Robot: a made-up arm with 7 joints. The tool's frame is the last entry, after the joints.
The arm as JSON. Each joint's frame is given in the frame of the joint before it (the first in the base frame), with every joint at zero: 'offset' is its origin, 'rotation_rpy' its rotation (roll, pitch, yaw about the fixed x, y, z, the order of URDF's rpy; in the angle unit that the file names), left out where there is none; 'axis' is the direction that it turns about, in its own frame. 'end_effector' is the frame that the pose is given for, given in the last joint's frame.
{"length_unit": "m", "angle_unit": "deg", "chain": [
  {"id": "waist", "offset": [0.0, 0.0, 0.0], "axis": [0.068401, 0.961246, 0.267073]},
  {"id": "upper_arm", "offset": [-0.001, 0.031, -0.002], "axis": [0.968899, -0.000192, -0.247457]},
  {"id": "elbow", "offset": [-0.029, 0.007, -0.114], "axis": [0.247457, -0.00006, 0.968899]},
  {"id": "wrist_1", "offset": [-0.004, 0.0, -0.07], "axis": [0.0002, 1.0, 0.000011]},
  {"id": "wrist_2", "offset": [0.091, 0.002, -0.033], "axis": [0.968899, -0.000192, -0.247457]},
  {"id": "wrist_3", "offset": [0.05, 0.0, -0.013], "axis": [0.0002, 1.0, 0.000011]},
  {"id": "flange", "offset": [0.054, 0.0, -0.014], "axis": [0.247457, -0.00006, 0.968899]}
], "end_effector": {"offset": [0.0, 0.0, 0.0], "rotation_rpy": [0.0, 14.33, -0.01]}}
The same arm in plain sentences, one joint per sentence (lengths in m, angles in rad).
The arm has seven revolute joints in a row. What follows holds with every joint at zero, and every direction is one of the base frame's.
Joint 1 is mounted at the same point as the base frame's origin and turns about the direction (0.068403, 0.961235, 0.26711).
Joint 2 is mounted 0.001 m along -x and 0.031 m along +y and 0.002 m along -z from joint 1 and turns about the direction (0.968889, -0.0002, -0.247497).
Joint 3 is mounted 0.029 m along -x and 0.007 m along +y and 0.114 m along -z from joint 2 and turns about the direction (0.247497, -0.0001, 0.968889).
Joint 4 is mounted 0.004 m along -x and 0.07 m along -z from joint 3 and turns about the direction (0.0002, 1, 0).
Joint 5 is mounted 0.091 m along +x and 0.002 m along +y and 0.033 m along -z from joint 4 and turns about the direction (0.968889, -0.0002, -0.247497).
Joint 6 is mounted 0.05 m along +x and 0.013 m along -z from joint 5 and turns about the direction (0.0002, 1, 0).
Joint 7 is mounted 0.054 m along +x and 0.014 m along -z from joint 6 and turns about the direction (0.247497, -0.0001, 0.968889).
The tool frame, which is the frame that the pose is given for, is mounted at the same point as joint 7; its axes are the base frame's turned by roll 0, pitch 0.2501 and yaw -0.0002 rad (as in URDF: about the fixed x, then y, then z).

